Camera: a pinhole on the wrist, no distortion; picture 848 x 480 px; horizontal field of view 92.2 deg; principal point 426.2 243.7 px. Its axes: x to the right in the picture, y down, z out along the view. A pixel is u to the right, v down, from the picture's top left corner.
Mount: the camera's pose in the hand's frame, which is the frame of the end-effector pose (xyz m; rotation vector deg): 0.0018 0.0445 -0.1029 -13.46 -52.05 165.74
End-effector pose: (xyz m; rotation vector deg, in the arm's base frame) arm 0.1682 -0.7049 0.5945 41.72 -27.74 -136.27
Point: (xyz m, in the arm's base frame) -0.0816 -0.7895 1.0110
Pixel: outside the picture
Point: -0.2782 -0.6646 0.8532
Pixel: 223 67
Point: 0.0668 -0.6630 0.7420
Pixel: 389 50
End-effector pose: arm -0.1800 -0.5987 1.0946 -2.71 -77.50 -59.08
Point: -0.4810 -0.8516 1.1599
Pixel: 39 437
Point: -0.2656 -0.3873 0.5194
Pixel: outside the picture
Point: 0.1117 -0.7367 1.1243
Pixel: behind the camera
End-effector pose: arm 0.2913 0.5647 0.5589 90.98 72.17 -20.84
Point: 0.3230 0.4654 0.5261
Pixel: 400 68
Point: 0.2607 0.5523 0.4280
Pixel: 187 285
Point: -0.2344 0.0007 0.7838
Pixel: 819 381
